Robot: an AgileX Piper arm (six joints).
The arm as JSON. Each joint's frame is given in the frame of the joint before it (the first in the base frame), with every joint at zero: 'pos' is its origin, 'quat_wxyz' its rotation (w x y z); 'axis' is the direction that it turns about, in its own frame. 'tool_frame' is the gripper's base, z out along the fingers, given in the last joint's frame.
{
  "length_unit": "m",
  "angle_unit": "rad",
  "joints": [
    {
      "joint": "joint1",
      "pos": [
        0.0,
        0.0,
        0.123
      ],
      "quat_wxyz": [
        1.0,
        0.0,
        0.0,
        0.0
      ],
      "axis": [
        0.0,
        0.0,
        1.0
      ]
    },
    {
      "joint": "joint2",
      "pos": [
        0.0,
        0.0,
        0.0
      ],
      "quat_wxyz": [
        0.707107,
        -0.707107,
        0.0,
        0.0
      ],
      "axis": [
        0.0,
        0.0,
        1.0
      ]
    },
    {
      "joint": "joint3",
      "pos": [
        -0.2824,
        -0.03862,
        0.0
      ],
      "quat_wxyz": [
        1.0,
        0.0,
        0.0,
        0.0
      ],
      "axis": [
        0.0,
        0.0,
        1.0
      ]
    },
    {
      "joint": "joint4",
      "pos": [
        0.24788,
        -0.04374,
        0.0
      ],
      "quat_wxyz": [
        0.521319,
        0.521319,
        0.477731,
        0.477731
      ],
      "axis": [
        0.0,
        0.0,
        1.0
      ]
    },
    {
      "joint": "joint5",
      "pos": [
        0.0,
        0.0,
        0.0
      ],
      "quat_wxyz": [
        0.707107,
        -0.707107,
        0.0,
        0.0
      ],
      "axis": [
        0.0,
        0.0,
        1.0
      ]
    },
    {
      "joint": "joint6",
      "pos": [
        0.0,
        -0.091,
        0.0
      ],
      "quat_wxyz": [
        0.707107,
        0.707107,
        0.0,
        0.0
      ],
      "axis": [
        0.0,
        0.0,
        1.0
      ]
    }
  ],
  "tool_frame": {
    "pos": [
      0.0,
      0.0,
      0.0
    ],
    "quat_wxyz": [
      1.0,
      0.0,
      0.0,
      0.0
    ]
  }
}
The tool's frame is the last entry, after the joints.
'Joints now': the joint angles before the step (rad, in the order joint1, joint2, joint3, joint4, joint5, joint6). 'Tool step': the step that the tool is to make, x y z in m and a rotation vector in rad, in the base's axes. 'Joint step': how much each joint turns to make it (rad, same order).
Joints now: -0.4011, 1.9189, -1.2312, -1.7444, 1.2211, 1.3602
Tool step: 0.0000, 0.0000, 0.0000, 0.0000, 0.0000, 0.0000
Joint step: 0.0000, 0.0000, 0.0000, 0.0000, 0.0000, 0.0000
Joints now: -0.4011, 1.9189, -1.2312, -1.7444, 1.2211, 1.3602
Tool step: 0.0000, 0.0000, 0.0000, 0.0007, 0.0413, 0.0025
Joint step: 0.0000, 0.0000, 0.0000, 0.0000, 0.0000, -0.0414
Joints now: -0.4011, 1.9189, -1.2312, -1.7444, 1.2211, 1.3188
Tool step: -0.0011, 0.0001, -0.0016, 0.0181, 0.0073, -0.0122
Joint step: 0.0000, 0.0001, -0.0004, 0.0234, -0.0001, -0.0151
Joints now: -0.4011, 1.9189, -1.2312, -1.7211, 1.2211, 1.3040
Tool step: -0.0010, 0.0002, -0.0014, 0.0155, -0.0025, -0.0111
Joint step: 0.0001, -0.0001, 0.0001, 0.0203, 0.0001, -0.0040
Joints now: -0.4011, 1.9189, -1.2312, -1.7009, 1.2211, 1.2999
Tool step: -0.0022, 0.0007, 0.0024, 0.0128, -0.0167, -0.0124
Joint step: 0.0000, -0.0103, 0.0000, 0.0221, 0.0000, 0.0000
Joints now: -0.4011, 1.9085, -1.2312, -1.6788, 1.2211, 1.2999
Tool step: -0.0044, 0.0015, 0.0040, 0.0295, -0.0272, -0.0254
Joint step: 0.0000, -0.0194, -0.0001, 0.0477, 0.0000, -0.0064
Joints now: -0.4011, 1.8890, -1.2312, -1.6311, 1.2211, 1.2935
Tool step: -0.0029, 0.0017, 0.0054, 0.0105, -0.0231, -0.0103
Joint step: 0.0014, -0.0188, 0.0000, 0.0226, -0.0001, -0.0017
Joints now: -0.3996, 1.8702, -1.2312, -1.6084, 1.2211, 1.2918
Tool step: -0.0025, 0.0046, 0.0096, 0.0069, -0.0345, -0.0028
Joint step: 0.0090, -0.0294, -0.0017, 0.0236, 0.0000, -0.0020
